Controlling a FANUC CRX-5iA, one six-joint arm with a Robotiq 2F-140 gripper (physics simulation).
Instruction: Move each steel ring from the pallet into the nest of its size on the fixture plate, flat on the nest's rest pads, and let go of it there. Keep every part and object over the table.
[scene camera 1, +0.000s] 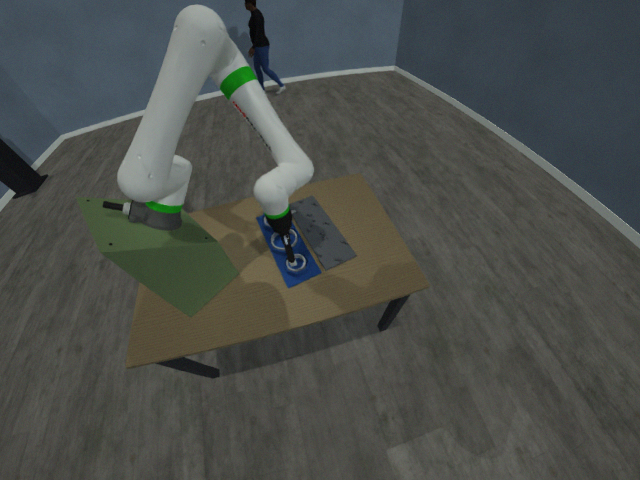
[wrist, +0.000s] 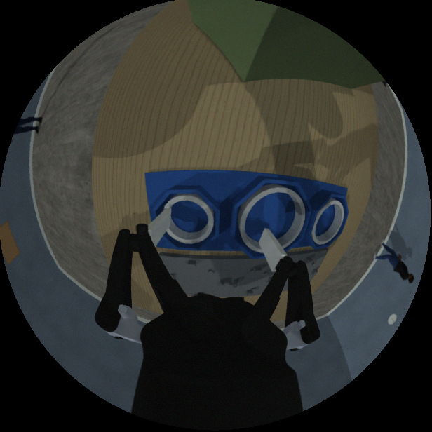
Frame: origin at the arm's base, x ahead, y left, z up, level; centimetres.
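Seen in the pictures: arm's base, link origin: (scene camera 1: 161, 221).
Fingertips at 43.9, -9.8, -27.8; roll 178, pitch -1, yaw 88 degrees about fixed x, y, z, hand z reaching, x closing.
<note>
Offsets run from my fingertips to a thing's top centre, as dx, dy, dz. "spot": to the spot under its first point. Level surfaces: height alone.
Three steel rings lie in octagonal seats on the blue pallet (scene camera 1: 293, 282) (wrist: 220, 179). The small ring {spot: +4.4, -6.3, -2.0} (scene camera 1: 304, 262) (wrist: 211, 220) is at the near end, the largest ring {spot: +4.6, +8.3, -2.1} (scene camera 1: 296, 237) (wrist: 301, 212) in the middle. The third ring (wrist: 341, 215) is at the far end, partly behind the arm in the scene view. My gripper (scene camera 1: 293, 237) (wrist: 217, 227) is open and empty above the pallet. In the wrist view one fingertip overlaps the small ring's left rim, the other the largest ring's lower rim. The grey fixture plate {+16.6, +12.6, -4.6} (scene camera 1: 338, 250) (wrist: 220, 272) lies beside the pallet; its nests are too dark to tell apart.
The wooden table {dz -5.8} (scene camera 1: 258, 310) (wrist: 150, 125) carries both. The green robot stand (scene camera 1: 170, 279) (wrist: 235, 40) rises at the table's left side in the scene view. A person (scene camera 1: 259, 38) (wrist: 400, 265) is on the floor beyond the table.
</note>
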